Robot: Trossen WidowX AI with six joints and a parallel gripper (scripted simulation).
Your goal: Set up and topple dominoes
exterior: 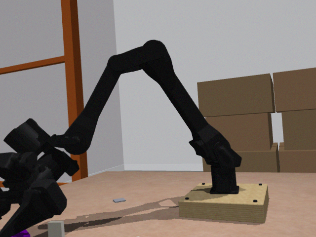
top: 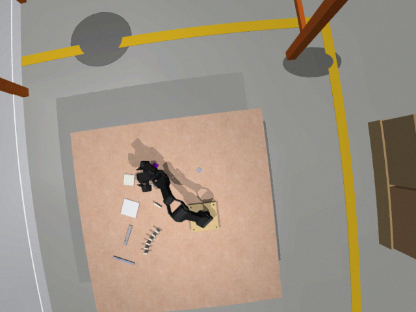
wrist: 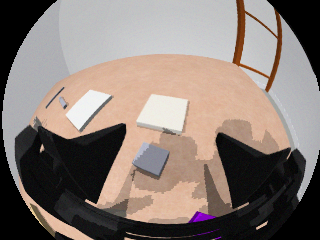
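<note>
My gripper tip is 11 cm past the purple block, 4 cm to the left of it and 4 cm above it. Round my gripper tip: small grey tile 39 cm behind, 5 cm below, 4 cm to the left.
</note>
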